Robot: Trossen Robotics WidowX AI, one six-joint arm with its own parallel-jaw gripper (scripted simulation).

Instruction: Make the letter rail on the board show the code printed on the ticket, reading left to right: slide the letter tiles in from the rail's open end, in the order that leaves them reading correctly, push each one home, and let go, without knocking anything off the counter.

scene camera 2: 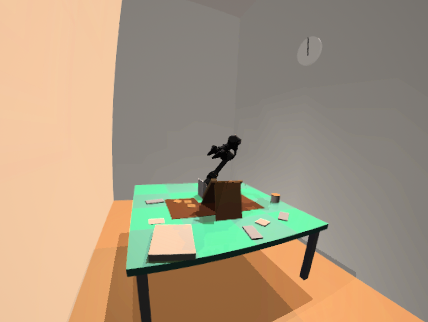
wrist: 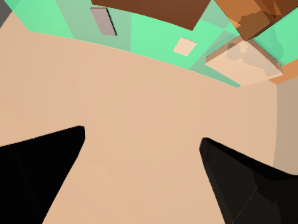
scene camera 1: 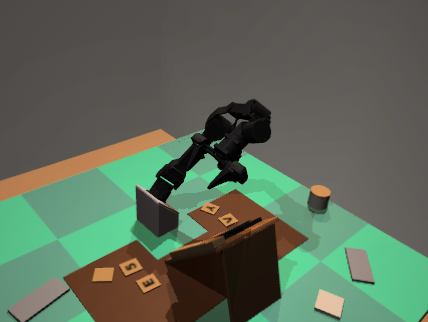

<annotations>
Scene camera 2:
brown sloped board: 226, 195
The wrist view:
my gripper: 143, 139
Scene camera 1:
my gripper: 196, 179
</annotations>
